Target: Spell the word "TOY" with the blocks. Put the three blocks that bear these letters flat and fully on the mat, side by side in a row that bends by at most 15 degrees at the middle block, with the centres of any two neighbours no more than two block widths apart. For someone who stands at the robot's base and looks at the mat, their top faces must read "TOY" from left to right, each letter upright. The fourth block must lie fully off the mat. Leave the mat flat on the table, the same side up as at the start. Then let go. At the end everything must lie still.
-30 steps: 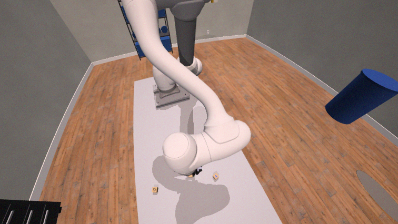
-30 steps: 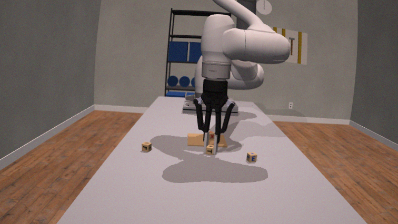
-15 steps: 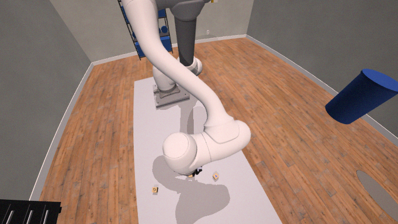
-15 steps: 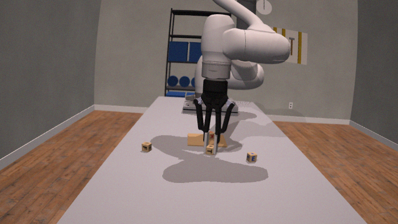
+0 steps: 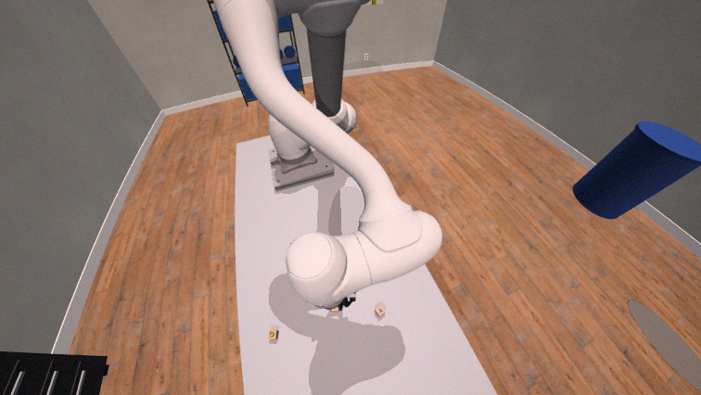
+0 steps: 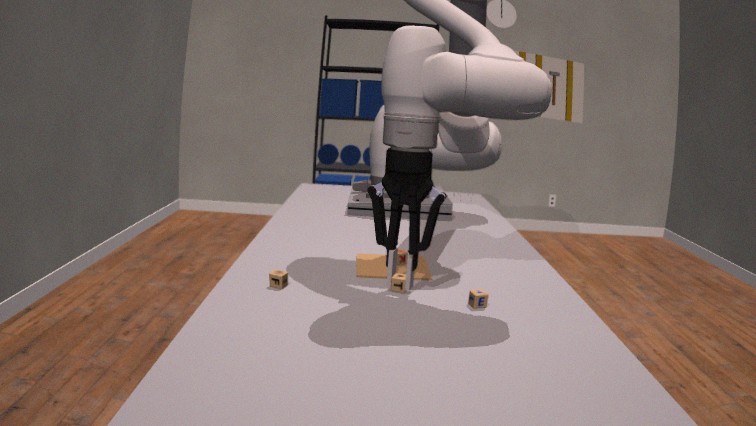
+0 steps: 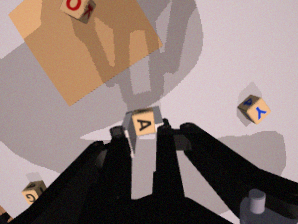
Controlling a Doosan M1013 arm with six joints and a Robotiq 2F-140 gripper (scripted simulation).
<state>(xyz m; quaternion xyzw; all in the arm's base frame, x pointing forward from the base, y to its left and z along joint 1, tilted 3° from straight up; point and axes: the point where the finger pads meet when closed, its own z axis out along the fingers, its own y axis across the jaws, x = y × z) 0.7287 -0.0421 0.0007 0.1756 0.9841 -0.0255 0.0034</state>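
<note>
My gripper is now 130 mm past the tan mat and 40 mm above it. Also, from my hand: T block: 30 mm below.
</note>
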